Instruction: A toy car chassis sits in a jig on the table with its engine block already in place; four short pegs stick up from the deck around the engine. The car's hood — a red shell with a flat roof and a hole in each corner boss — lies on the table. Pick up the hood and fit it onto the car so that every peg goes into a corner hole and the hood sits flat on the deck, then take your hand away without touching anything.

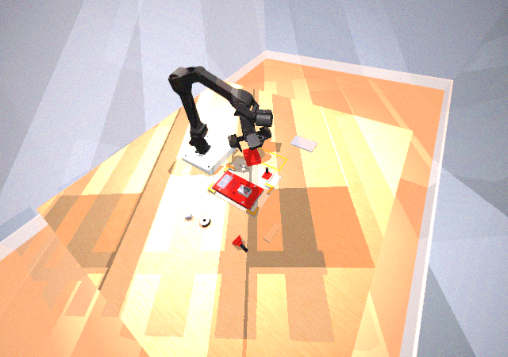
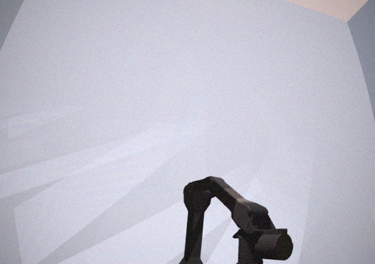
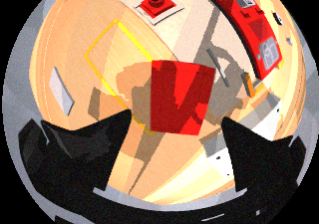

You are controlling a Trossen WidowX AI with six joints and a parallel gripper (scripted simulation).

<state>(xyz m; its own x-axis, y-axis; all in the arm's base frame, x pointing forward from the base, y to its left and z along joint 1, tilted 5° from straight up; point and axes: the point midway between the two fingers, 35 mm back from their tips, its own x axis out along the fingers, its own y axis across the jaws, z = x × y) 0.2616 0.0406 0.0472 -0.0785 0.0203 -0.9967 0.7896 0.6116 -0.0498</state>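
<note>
Right now my gripper tip is 40 mm above the red hood. The rest, counted from my gripper tip: white plate: 210 mm ahead, 170 mm to the left, 60 mm below; white engine block: 200 mm to the right, 50 mm ahead, 40 mm below; beige block: 320 mm to the right, 210 mm ahead, 50 mm below.
</note>
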